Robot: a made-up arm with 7 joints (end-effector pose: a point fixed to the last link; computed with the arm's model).
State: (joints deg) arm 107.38 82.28 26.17 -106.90 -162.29 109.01 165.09
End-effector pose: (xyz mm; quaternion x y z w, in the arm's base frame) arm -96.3 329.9 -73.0 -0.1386 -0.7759 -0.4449 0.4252
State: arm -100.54 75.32 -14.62 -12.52 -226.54 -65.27 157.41
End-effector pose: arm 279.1 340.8 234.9 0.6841 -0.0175 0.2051 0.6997
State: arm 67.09 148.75 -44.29 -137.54 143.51 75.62 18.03
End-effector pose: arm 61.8 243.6 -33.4 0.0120 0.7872 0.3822 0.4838
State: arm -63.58 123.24 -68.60 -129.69 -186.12 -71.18 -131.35
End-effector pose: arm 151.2 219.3 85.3 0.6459 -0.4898 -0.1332 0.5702
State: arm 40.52 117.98 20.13 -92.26 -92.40 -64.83 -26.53
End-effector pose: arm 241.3 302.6 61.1 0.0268 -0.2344 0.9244 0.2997
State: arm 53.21 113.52 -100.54 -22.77 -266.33 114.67 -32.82
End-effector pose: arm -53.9 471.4 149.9 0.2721 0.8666 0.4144 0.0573
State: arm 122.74 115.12 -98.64 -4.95 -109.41 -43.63 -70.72
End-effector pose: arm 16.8 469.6 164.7 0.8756 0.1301 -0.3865 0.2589
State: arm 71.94 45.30 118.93 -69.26 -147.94 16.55 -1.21
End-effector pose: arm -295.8 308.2 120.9 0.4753 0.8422 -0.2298 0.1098
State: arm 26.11 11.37 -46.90 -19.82 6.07 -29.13 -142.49
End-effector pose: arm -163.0 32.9 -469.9 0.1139 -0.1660 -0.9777 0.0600
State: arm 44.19 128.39 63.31 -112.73 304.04 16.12 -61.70
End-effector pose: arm 256.5 123.5 174.5 -0.7733 -0.1452 0.3844 0.4829
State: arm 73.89 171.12 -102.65 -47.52 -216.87 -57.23 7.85
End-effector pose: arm 296.8 291.4 236.1 0.6582 -0.1164 -0.5480 0.5029
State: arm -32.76 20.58 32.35 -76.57 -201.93 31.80 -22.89
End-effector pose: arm 353.4 184.6 -158.6 -0.7960 -0.5132 0.2871 0.1434
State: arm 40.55 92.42 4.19 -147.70 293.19 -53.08 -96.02
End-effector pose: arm 95.7 184.5 -69.5 -0.2447 0.2898 0.4642 0.8004
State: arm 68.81 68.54 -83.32 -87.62 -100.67 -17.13 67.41
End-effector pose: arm -353.6 153.0 -120.1 -0.5663 0.1504 -0.5556 0.5900
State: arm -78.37 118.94 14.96 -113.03 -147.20 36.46 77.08
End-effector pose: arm -50.1 145.6 295.2 -0.7603 0.1179 -0.0524 0.6366
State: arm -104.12 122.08 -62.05 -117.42 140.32 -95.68 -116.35
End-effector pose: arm 108.2 209.0 215.9 0.6200 -0.7227 0.3054 0.0025
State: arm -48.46 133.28 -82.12 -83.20 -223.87 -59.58 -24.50
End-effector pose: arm 68.3 390.2 121.0 0.4866 -0.7790 0.1221 0.3761
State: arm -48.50 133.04 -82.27 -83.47 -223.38 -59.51 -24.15
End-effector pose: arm 69.7 389.9 118.8 0.4805 -0.7805 0.1279 0.3790
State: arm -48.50 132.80 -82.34 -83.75 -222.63 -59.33 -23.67
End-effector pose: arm 71.3 389.5 116.9 0.4726 -0.7824 0.1364 0.3820
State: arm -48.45 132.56 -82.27 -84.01 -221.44 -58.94 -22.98
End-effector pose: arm 73.1 389.0 115.3 0.4620 -0.7849 0.1493 0.3850
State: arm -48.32 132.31 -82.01 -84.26 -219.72 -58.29 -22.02
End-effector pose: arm 75.3 388.3 114.2 0.4475 -0.7881 0.1675 0.3880
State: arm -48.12 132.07 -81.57 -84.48 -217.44 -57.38 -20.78
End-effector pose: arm 77.7 387.4 113.6 0.4290 -0.7917 0.1913 0.3905
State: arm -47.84 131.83 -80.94 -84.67 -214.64 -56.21 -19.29
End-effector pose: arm 80.5 386.4 113.6 0.4064 -0.7953 0.2202 0.3923
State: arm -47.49 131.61 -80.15 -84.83 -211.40 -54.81 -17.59
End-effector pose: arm 83.4 385.2 114.0 0.3800 -0.7983 0.2530 0.3929
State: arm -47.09 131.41 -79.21 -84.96 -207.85 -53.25 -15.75
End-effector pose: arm 86.5 383.9 115.0 0.3502 -0.8004 0.2883 0.3919
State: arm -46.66 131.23 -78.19 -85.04 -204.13 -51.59 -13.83
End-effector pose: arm 89.5 382.6 116.4 0.3182 -0.8012 0.3246 0.3891
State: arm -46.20 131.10 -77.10 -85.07 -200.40 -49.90 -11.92
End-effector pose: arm 92.3 381.3 118.3 0.2853 -0.8008 0.3600 0.3844
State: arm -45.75 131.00 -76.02 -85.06 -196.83 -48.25 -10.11
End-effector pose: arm 94.8 380.1 120.4 0.2529 -0.7990 0.3929 0.3785
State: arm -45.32 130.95 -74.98 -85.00 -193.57 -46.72 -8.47
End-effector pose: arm 96.9 378.9 122.7 0.2228 -0.7964 0.4219 0.3716
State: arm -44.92 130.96 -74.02 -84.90 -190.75 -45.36 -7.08
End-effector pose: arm 98.5 378.0 125.2 0.1965 -0.7935 0.4460 0.3645
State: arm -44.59 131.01 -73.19 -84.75 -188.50 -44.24 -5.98
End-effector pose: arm 99.6 377.2 127.7 0.1752 -0.7909 0.4645 0.3578
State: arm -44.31 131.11 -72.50 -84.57 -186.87 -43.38 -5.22
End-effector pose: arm 100.2 376.7 130.3 0.1600 -0.7891 0.4770 0.3522
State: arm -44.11 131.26 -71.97 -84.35 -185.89 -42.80 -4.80
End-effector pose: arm 100.1 376.4 132.8 0.1513 -0.7886 0.4838 0.3479
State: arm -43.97 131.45 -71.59 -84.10 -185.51 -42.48 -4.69
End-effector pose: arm 99.5 376.3 135.2 0.1486 -0.7894 0.4855 0.3451
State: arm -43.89 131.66 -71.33 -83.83 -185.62 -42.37 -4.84
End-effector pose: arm 98.6 376.4 137.5 0.1509 -0.7912 0.4830 0.3435
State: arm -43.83 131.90 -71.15 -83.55 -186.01 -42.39 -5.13
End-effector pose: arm 97.3 376.7 139.7 0.1563 -0.7935 0.4782 0.3425
